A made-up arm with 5 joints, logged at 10 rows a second.
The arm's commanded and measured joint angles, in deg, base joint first. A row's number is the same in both.
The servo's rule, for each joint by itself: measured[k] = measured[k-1] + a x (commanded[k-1-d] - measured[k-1]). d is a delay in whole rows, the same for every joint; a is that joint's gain. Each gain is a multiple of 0.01, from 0.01 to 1. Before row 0 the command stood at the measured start. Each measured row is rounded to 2 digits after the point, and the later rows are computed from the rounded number. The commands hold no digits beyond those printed.
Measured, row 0:
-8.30, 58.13, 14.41, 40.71, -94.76
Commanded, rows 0 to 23:
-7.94, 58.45, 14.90, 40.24, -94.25
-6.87, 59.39, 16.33, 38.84, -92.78
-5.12, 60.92, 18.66, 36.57, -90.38
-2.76, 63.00, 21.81, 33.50, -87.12
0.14, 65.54, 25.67, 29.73, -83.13
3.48, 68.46, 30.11, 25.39, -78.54
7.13, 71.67, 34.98, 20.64, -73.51
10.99, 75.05, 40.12, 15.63, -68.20
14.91, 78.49, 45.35, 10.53, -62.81
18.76, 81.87, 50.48, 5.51, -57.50
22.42, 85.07, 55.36, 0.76, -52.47
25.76, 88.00, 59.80, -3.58, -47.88
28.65, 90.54, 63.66, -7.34, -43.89
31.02, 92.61, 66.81, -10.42, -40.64
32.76, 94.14, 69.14, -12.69, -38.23
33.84, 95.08, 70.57, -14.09, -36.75
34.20, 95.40, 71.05, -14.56, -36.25
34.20, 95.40, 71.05, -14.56, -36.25
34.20, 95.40, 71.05, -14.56, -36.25
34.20, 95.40, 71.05, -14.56, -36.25
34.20, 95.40, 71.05, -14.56, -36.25
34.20, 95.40, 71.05, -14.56, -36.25
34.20, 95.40, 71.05, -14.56, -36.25
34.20, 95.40, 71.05, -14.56, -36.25
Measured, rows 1 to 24:
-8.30, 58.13, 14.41, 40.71, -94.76
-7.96, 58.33, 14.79, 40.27, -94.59
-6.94, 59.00, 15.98, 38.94, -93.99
-5.23, 60.21, 18.04, 36.74, -92.80
-2.91, 61.97, 20.94, 33.73, -90.93
-0.04, 64.22, 24.58, 30.01, -88.36
3.27, 66.89, 28.84, 25.71, -85.12
6.90, 69.90, 33.57, 20.99, -81.29
10.74, 73.14, 38.61, 16.01, -76.97
14.66, 76.51, 43.80, 10.91, -72.30
18.51, 79.89, 48.94, 5.89, -67.42
22.19, 83.15, 53.88, 1.12, -62.49
25.55, 86.21, 58.44, -3.25, -57.67
28.46, 88.94, 62.46, -7.05, -53.12
30.87, 91.25, 65.81, -10.18, -49.00
32.65, 93.07, 68.37, -12.51, -45.45
33.77, 94.34, 70.06, -13.98, -42.58
34.17, 95.01, 70.82, -14.52, -40.49
34.20, 95.26, 71.00, -14.56, -39.09
34.20, 95.35, 71.04, -14.56, -38.15
34.20, 95.38, 71.05, -14.56, -37.52
34.20, 95.39, 71.05, -14.56, -37.10
34.20, 95.40, 71.05, -14.56, -36.82
34.20, 95.40, 71.05, -14.56, -36.63
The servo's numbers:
d 1
a 0.94 0.63 0.77 0.93 0.33

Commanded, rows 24 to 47:
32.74, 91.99, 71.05, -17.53, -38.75
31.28, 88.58, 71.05, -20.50, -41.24
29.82, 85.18, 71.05, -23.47, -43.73
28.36, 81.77, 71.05, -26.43, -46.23
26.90, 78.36, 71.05, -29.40, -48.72
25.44, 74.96, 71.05, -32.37, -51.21
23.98, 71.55, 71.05, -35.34, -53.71
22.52, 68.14, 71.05, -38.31, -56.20
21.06, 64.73, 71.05, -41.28, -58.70
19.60, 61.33, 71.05, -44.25, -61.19
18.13, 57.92, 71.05, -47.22, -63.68
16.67, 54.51, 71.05, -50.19, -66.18
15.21, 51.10, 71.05, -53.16, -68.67
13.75, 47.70, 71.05, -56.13, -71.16
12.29, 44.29, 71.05, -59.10, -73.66
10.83, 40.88, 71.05, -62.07, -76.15
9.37, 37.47, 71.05, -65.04, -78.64
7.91, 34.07, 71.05, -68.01, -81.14
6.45, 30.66, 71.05, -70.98, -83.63
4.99, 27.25, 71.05, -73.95, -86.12
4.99, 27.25, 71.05, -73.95, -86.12
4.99, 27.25, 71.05, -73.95, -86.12
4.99, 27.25, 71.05, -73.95, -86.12
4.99, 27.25, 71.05, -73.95, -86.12
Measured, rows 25 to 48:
34.20, 95.40, 71.05, -14.56, -36.50
32.83, 93.25, 71.05, -17.32, -37.24
31.37, 90.31, 71.05, -20.28, -38.56
29.91, 87.08, 71.05, -23.25, -40.27
28.45, 83.73, 71.05, -26.21, -42.24
26.99, 80.35, 71.05, -29.18, -44.38
25.53, 76.95, 71.05, -32.15, -46.63
24.07, 73.55, 71.05, -35.12, -48.97
22.61, 70.14, 71.05, -38.09, -51.36
21.15, 66.73, 71.05, -41.06, -53.78
19.69, 63.33, 71.05, -44.03, -56.23
18.22, 59.92, 71.05, -47.00, -58.69
16.76, 56.51, 71.05, -49.97, -61.16
15.30, 53.10, 71.05, -52.94, -63.64
13.84, 49.70, 71.05, -55.91, -66.12
12.38, 46.29, 71.05, -58.88, -68.61
10.92, 42.88, 71.05, -61.85, -71.10
9.46, 39.47, 71.05, -64.82, -73.59
8.00, 36.07, 71.05, -67.79, -76.08
6.54, 32.66, 71.05, -70.76, -78.57
5.08, 29.25, 71.05, -73.73, -81.06
5.00, 27.99, 71.05, -73.93, -82.73
4.99, 27.52, 71.05, -73.95, -83.85
4.99, 27.35, 71.05, -73.95, -84.60

